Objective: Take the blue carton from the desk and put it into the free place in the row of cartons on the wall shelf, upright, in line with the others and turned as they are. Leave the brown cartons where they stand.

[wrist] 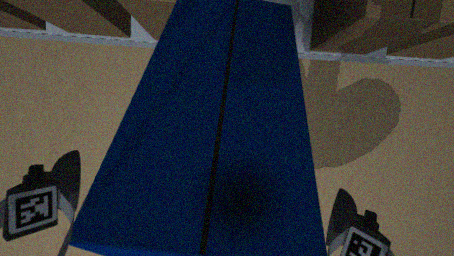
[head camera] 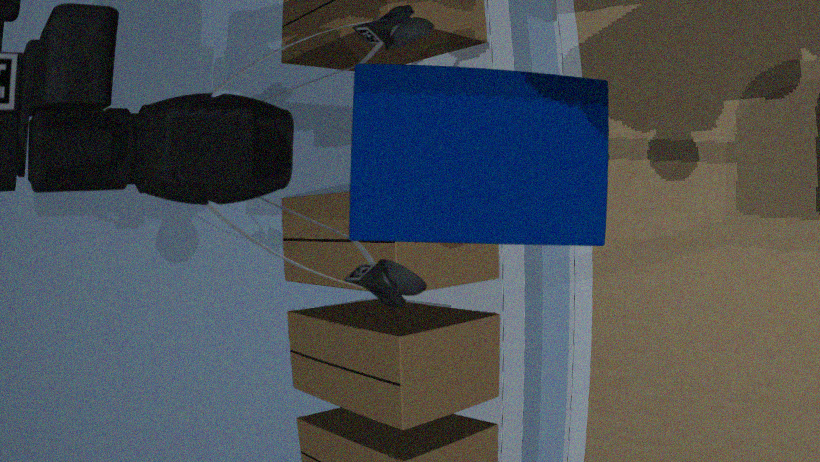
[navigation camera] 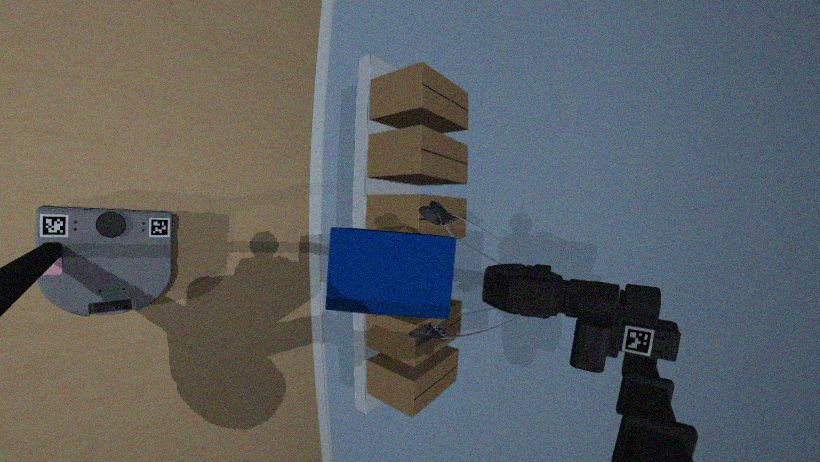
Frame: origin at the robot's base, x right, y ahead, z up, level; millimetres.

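Seen in the pictures: gripper, fingertip midpoint: [head camera: 422,153] [navigation camera: 416,272]; robot's base, origin of the base link: [navigation camera: 111,223].
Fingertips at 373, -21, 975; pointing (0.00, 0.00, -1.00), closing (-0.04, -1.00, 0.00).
Observation:
Offsets run from my fingertips to a thing's top centre, as dx, dy, dz.
The blue carton [head camera: 479,154] [navigation camera: 390,272] [wrist: 200,150] is between the two fingers of my gripper [head camera: 393,154] [navigation camera: 432,272] [wrist: 209,190], which is shut on it. It hangs before the wall shelf [head camera: 511,344] [navigation camera: 361,126], nearer the camera than the row. Its lower end overlaps the shelf edge in the head and navigation views. A dark line runs along its face in the wrist view. It hides the stretch of row behind it, so the free place does not show clearly. One finger overlaps a brown carton {+311, +93, -135} [navigation camera: 390,209] above it, the other a brown carton {+329, -230, -135} [navigation camera: 395,338] below it in the navigation view.
More brown cartons [head camera: 450,373] [navigation camera: 395,97] [wrist: 380,22] stand along the shelf, including a second upper one {+302, +259, -135} [navigation camera: 395,154] and the lowest one {+338, -396, -135} [navigation camera: 393,381] in the navigation view. My base [navigation camera: 137,264] is at the left there. The arm and wrist [head camera: 212,149] [navigation camera: 522,289] cross before the wall.

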